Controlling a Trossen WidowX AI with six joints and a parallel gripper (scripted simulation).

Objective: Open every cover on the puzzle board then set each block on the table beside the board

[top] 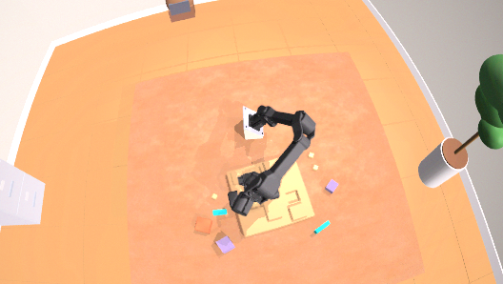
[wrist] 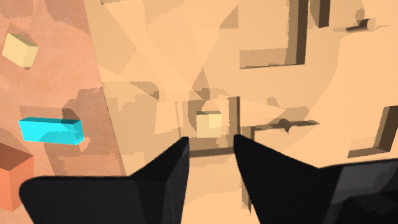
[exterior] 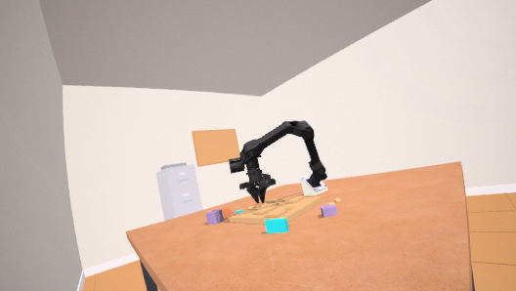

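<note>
Right now my gripper tip is 140 mm to the left of the cyan block, 40 mm short of it and 40 mm above it. Also, from my gripper tip: orange block (210 mm to the right, 100 mm ahead, 30 mm below).
</note>
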